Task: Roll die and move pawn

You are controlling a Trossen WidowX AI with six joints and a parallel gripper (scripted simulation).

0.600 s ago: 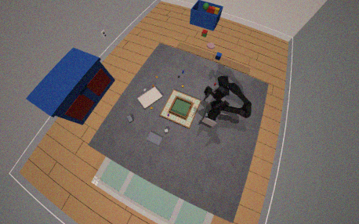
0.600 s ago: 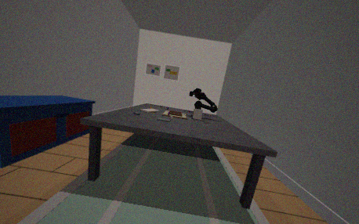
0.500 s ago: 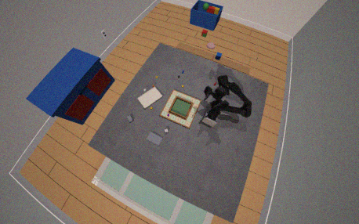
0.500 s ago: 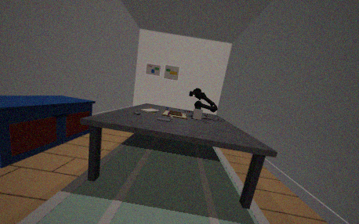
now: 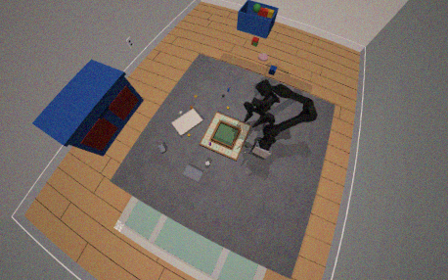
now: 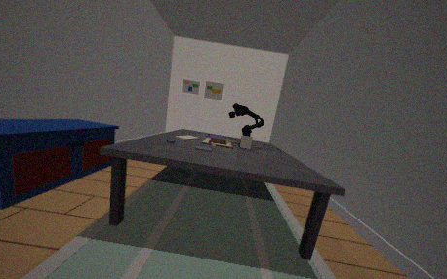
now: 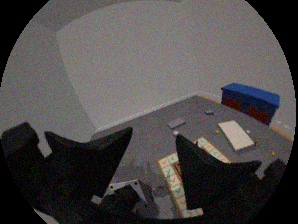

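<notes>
The white die is 18 cm ahead of my gripper tip, 21 cm to the left of it and 29 cm below it. The rest, counted from my gripper tip: purple pawn 21 cm ahead, 8 cm to the left, 28 cm below; white sheet 43 cm ahead, 4 cm to the right, 30 cm below.
</notes>
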